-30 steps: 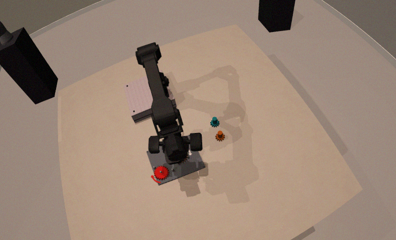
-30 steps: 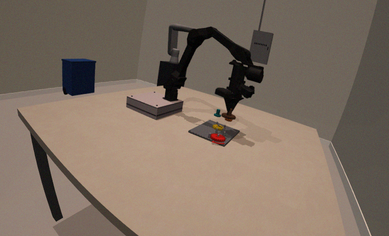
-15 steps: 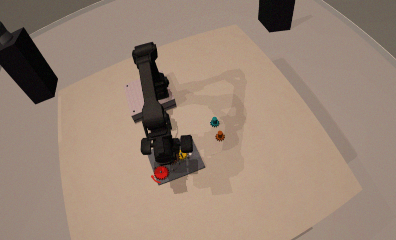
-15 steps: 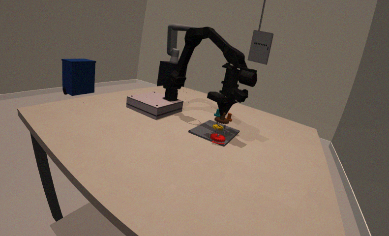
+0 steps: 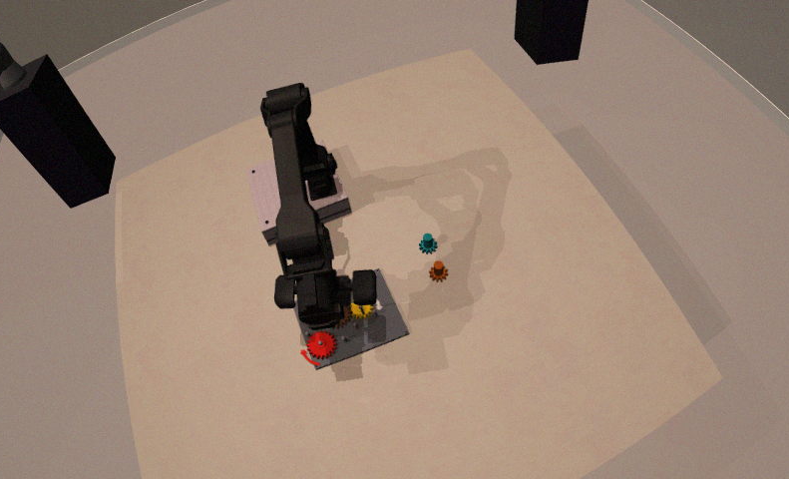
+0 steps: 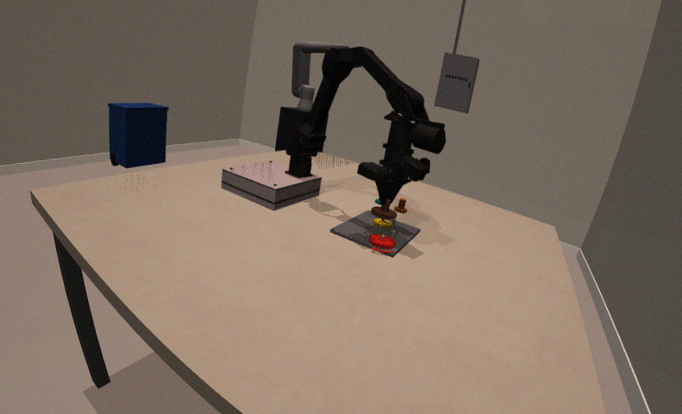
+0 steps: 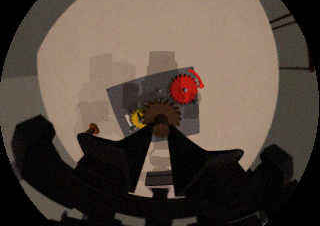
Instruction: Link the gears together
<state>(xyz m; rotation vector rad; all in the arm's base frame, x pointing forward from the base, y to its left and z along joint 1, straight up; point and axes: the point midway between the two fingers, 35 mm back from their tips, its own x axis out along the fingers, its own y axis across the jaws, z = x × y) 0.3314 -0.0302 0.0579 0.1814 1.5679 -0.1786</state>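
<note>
My gripper tip is 10 mm above the brown gear. From my gripper tip the other things lie so: orange gear: 60 mm behind, 230 mm to the left, 70 mm below; yellow gear: 20 mm behind, 50 mm to the left, 70 mm below; red gear: 40 mm ahead, 50 mm to the right, 70 mm below.
</note>
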